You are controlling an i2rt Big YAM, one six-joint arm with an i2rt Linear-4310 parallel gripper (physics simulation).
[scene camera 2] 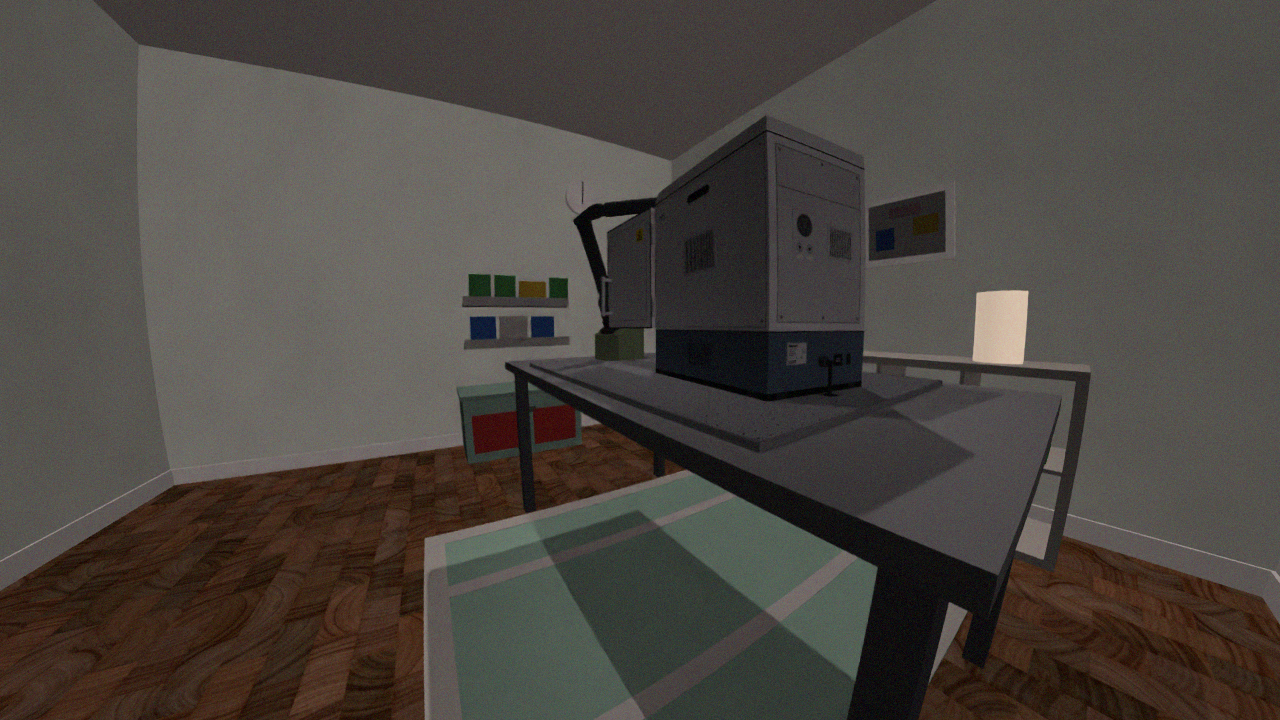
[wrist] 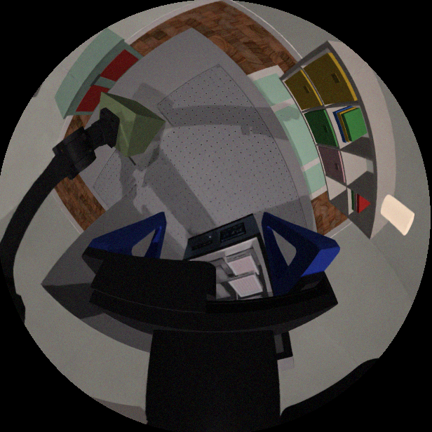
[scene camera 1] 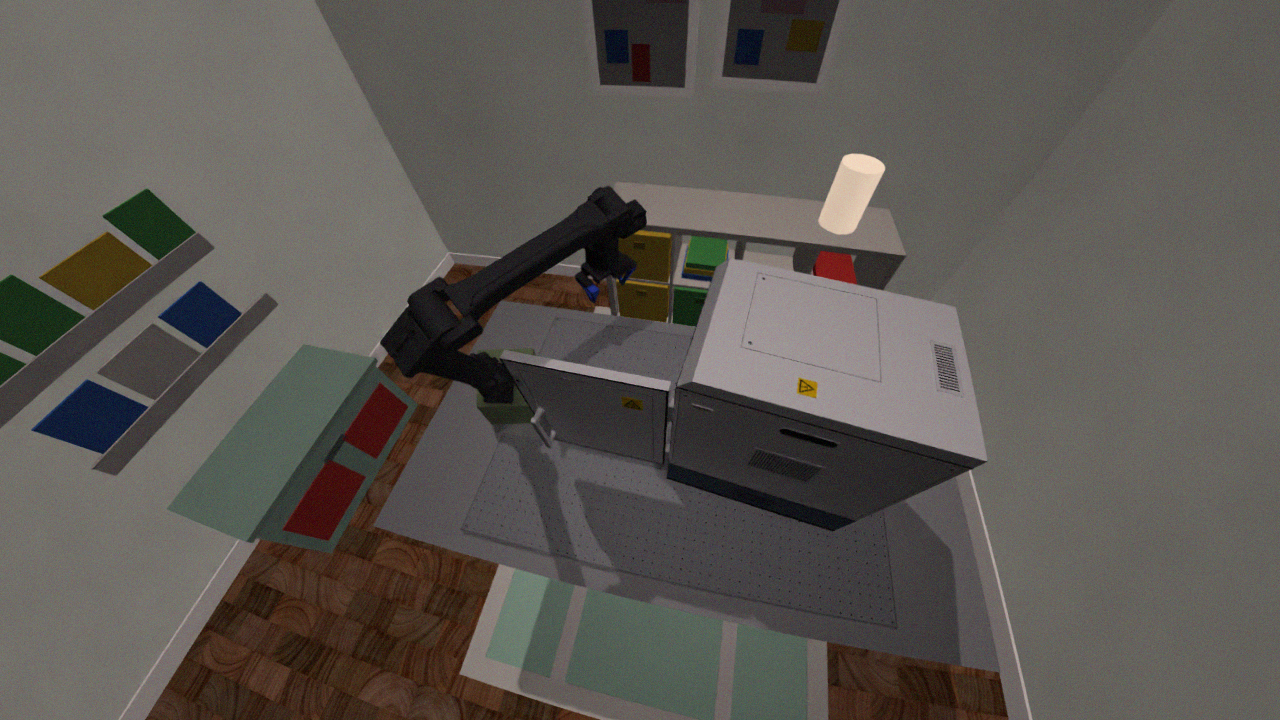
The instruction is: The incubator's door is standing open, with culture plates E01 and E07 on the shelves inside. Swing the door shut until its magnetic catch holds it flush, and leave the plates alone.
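Frame: origin at the arm's base, x left, y back, z up, level; millimetres.
Seen in the pictures: gripper, between the fingertips: (scene camera 1: pixel 607 292); arm's base, origin of its link: (scene camera 1: pixel 499 383).
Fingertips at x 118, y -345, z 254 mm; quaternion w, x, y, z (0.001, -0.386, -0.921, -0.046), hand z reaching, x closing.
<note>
Offsets run from my fingertips to a thing's top centre. "*": to the spot under its first point. Level surfaces: height alone.
The light grey incubator (scene camera 1: pixel 832 358) (scene camera 2: pixel 716 268) (wrist: pixel 220 235) stands on the table with a dark blue base. Its door {* dx -324, dy +11, dz -9 mm} (scene camera 1: pixel 590 407) (scene camera 2: pixel 629 273) (wrist: pixel 107 227) stands wide open, reaching out toward the arm's base. The door's bar handle {* dx -290, dy +164, dz -193 mm} (scene camera 1: pixel 543 428) (scene camera 2: pixel 605 296) is on the outer face, near the free edge. In the wrist view, two pale plates (wrist: pixel 242 265) (wrist: pixel 246 286) show inside; their labels cannot be read. My gripper (scene camera 1: pixel 610 281) (wrist: pixel 213 217) is open and empty, in the air on the inner side of the door, before the incubator's opening. Scene camera 2 does not show it.
The arm's green base block (scene camera 1: pixel 506 410) (scene camera 2: pixel 619 344) (wrist: pixel 132 125) is close to the door's free edge. A perforated plate {dz -397 mm} (scene camera 1: pixel 716 546) (wrist: pixel 225 145) lies on the table. A shelf unit (scene camera 1: pixel 716 207) (wrist: pixel 385 130) with bins and a glowing lamp (scene camera 1: pixel 850 193) (scene camera 2: pixel 1000 326) (wrist: pixel 397 215) stands behind.
</note>
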